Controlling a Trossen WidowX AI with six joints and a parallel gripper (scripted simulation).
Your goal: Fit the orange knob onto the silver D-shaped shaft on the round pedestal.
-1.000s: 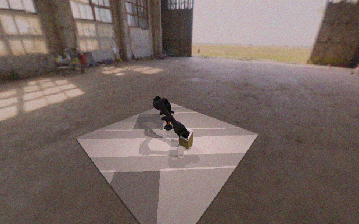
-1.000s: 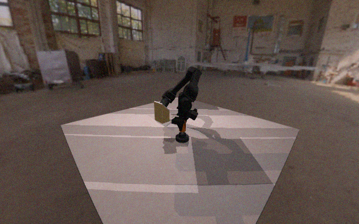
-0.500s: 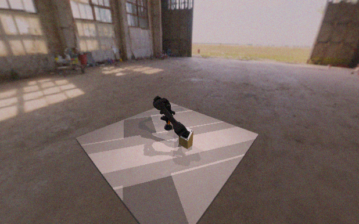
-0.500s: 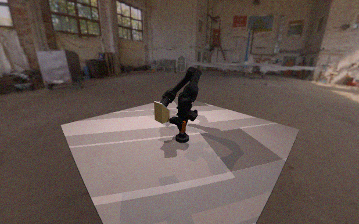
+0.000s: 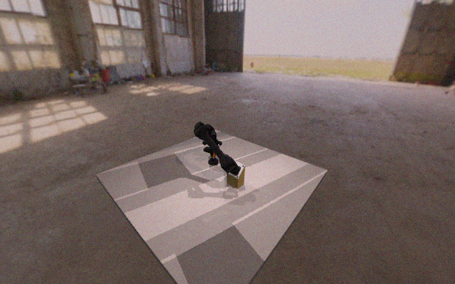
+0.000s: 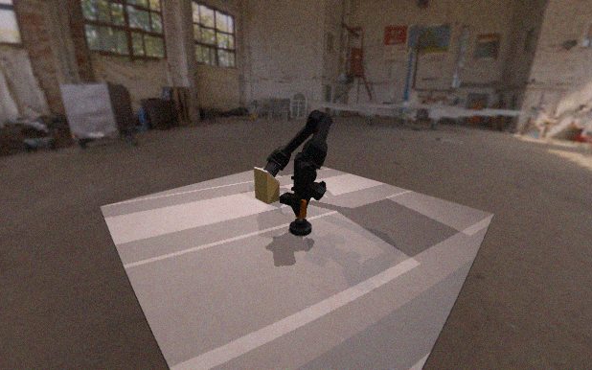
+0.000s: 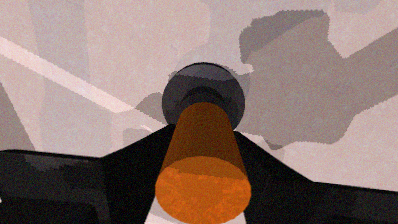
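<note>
Now: the orange knob 30 mm above my gripper tip. Also, from my gripper tip: dark round pedestal: 40 mm below.
</note>
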